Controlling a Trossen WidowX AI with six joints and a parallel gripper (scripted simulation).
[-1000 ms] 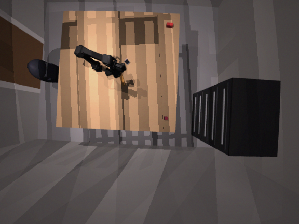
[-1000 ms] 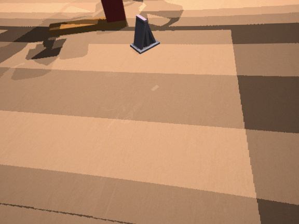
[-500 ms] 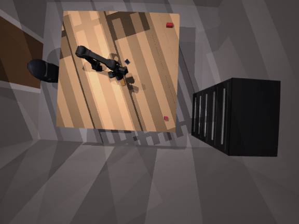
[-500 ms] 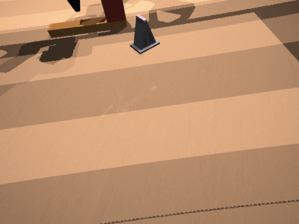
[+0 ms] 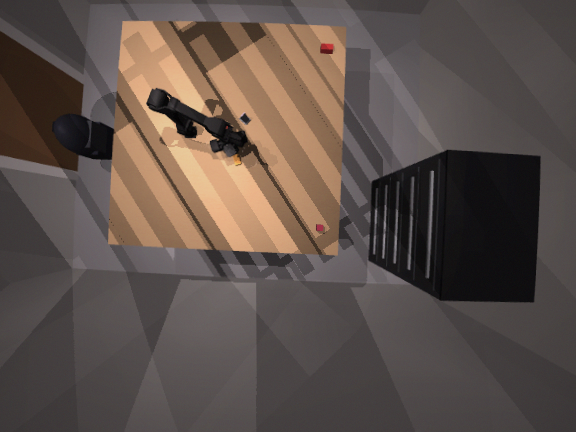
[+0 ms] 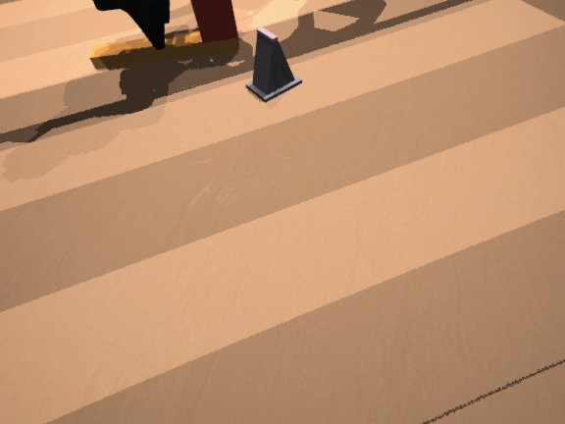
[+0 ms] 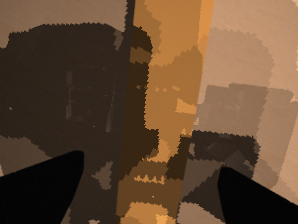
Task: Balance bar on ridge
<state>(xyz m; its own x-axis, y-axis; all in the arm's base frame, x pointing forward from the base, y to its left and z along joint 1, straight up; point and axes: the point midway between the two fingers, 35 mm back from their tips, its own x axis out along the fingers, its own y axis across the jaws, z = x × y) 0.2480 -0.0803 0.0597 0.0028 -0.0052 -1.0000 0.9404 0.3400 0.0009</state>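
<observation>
The dark blue-grey ridge lies 5 cm ahead of my gripper tip, 16 cm to the left of it and 1 cm above it.
</observation>
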